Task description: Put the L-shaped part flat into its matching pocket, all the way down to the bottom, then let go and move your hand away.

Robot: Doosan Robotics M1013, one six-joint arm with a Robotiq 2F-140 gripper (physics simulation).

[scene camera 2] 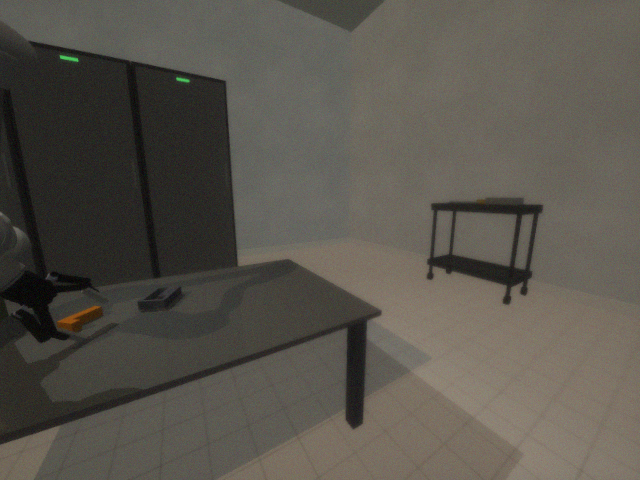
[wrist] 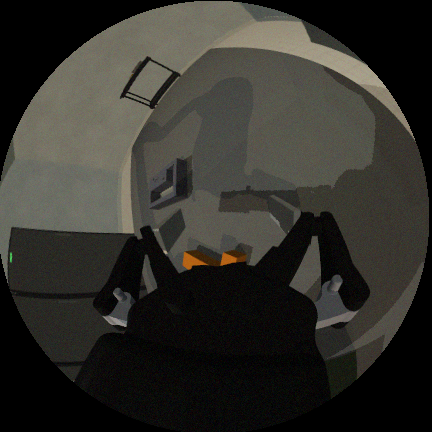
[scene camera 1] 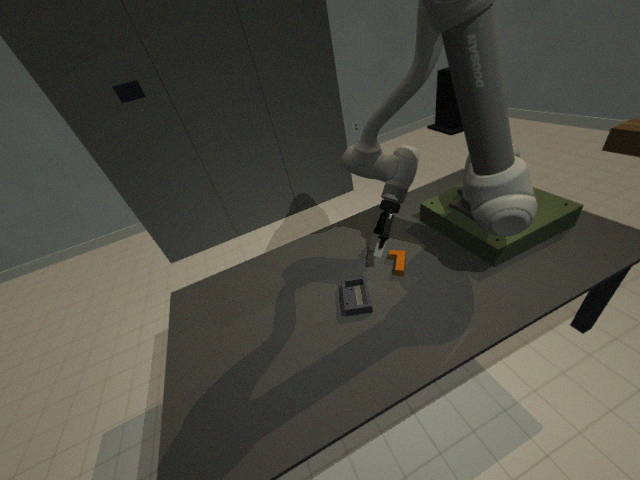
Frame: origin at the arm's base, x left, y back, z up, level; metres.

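Where they show: gripper, fingertip midpoint: (scene camera 2: pixel 95 318) (wrist: pixel 224 211) (scene camera 1: pixel 374 253).
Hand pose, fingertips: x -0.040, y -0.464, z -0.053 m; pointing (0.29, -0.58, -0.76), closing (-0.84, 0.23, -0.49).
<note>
After its pixels a point has its place.
The orange L-shaped part (scene camera 1: pixel 399 262) @[x 0.051, y -0.407, z -0.060 m] (scene camera 2: pixel 94 313) @[x 0.057, y -0.427, z -0.073 m] (wrist: pixel 197 260) @[x 0.047, y -0.416, z -0.060 m] lies flat on the table, outside its pocket; the gripper body hides some of it in the wrist view. The dark grey block with the pocket (scene camera 1: pixel 356 311) @[x 0.172, y -0.644, z -0.070 m] (scene camera 2: pixel 155 304) @[x 0.036, y -0.607, z -0.068 m] (wrist: pixel 161 179) @[x 0.097, y -0.625, z -0.055 m] sits apart from it, toward the lower left in scene camera 1, with a pale strip inside its recess. My gripper (scene camera 1: pixel 379 250) @[x -0.040, y -0.464, z -0.053 m] (scene camera 2: pixel 85 315) @[x -0.040, y -0.464, z -0.053 m] (wrist: pixel 224 211) @[x -0.040, y -0.464, z -0.053 m] is open and empty, its fingers spread wide, low over the table beside the orange part. In scene camera 2 the fingertips appear on either side of the part.
The table (scene camera 1: pixel 232 335) @[x 0.043, y -1.069, z -0.090 m] (scene camera 2: pixel 289 310) @[x -0.179, y -1.038, z -0.090 m] (wrist: pixel 310 125) @[x -0.216, y -0.524, z -0.090 m] bears the arm's green base plate (scene camera 1: pixel 547 206) @[x 0.124, y 0.161, z 0.000 m] at the right in scene camera 1. Tall dark cabinets (scene camera 1: pixel 206 103) (scene camera 2: pixel 180 155) (wrist: pixel 65 262) stand beyond the table. A black cart (scene camera 2: pixel 485 207) (wrist: pixel 166 91) stands farther off.
</note>
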